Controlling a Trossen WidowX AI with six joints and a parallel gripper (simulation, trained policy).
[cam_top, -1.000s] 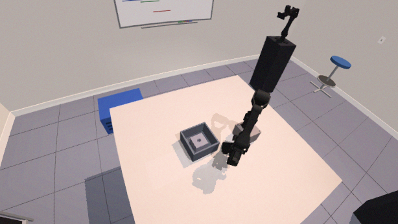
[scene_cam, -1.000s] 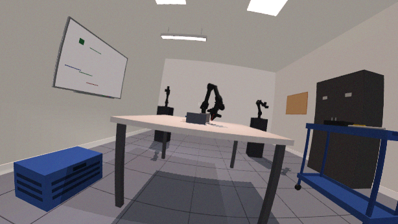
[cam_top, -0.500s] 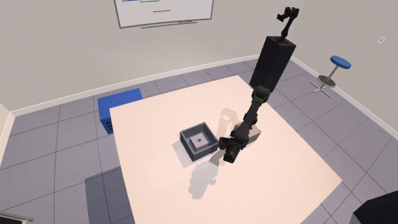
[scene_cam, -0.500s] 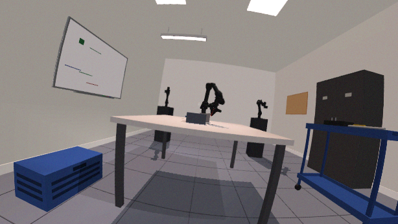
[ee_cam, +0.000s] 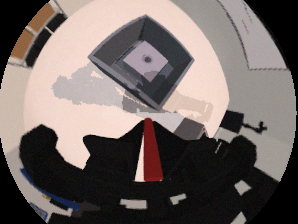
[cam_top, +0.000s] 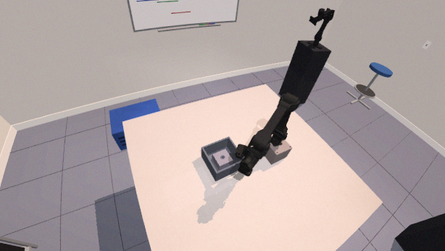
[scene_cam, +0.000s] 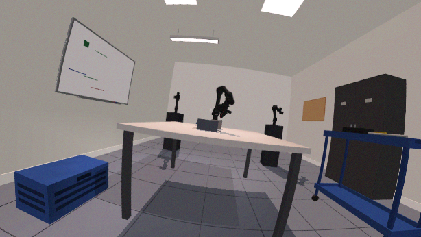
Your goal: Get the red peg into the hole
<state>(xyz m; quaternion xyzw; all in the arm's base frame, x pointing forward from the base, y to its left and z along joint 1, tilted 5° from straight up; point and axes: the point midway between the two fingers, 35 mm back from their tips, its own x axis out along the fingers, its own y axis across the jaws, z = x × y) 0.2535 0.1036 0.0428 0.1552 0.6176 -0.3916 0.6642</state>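
Right now my gripper tip is 110 mm to the left of the light grey plate, 90 mm short of it and 90 mm above it. Round my gripper tip: dark grey box (110 mm to the right, 110 mm below, 90 mm ahead); then red peg (30 mm above, 10 mm to the left).
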